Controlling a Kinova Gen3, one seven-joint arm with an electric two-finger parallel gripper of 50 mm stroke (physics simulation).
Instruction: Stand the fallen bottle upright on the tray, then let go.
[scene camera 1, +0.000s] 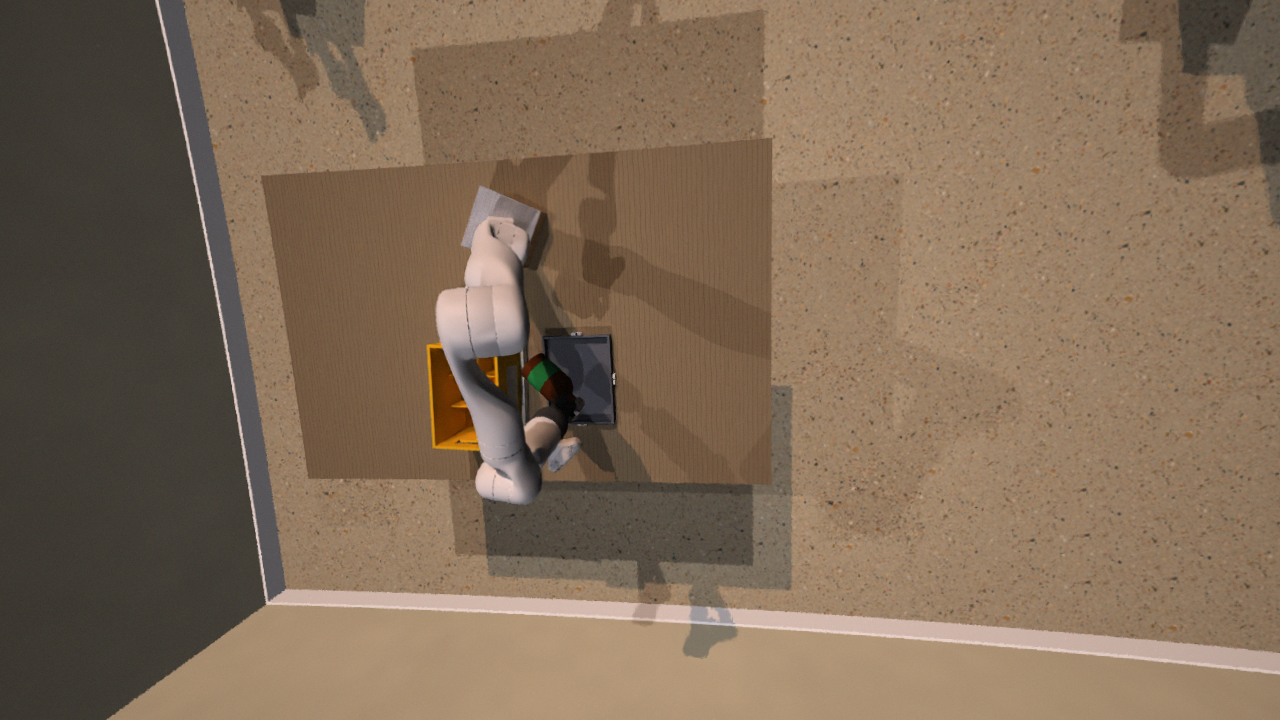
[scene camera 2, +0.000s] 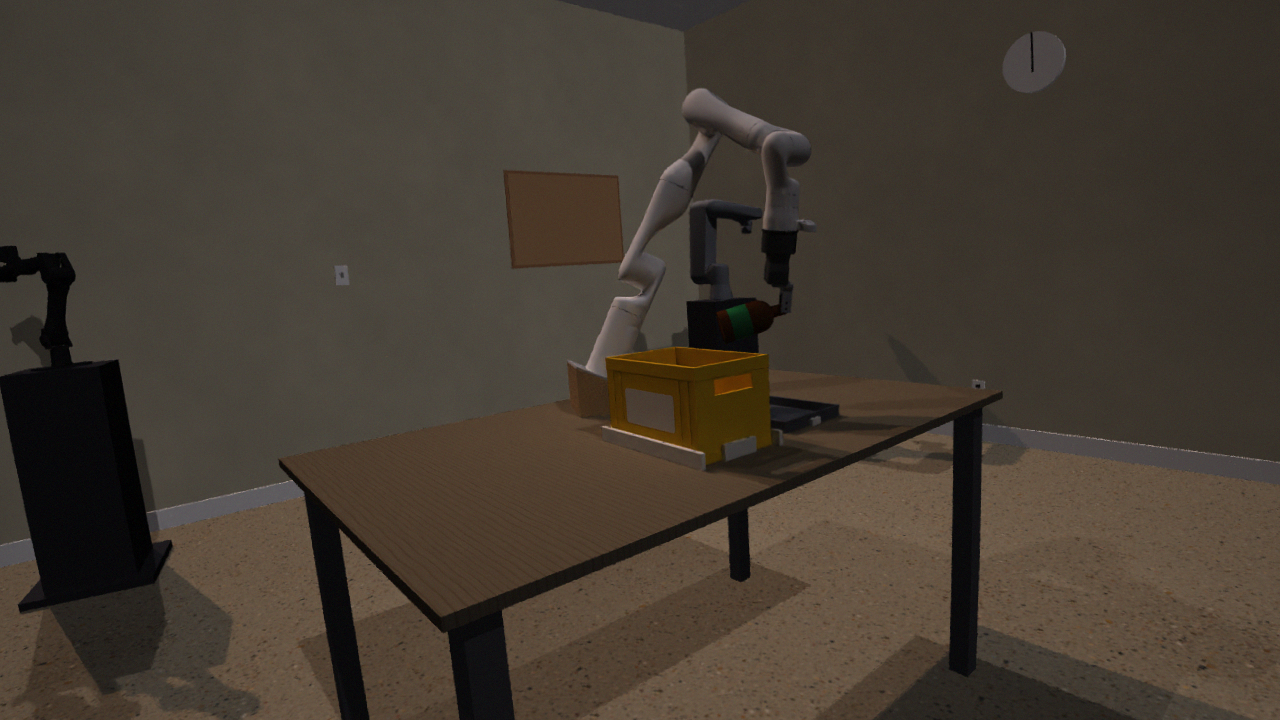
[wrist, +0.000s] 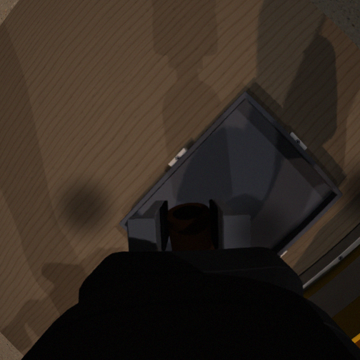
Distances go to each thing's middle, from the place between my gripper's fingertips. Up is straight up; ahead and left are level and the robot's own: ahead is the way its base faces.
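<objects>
Brown bottle (scene camera 2: 755, 317): 10 mm below my hand, 40 mm behind, 70 mm to the right.
</objects>
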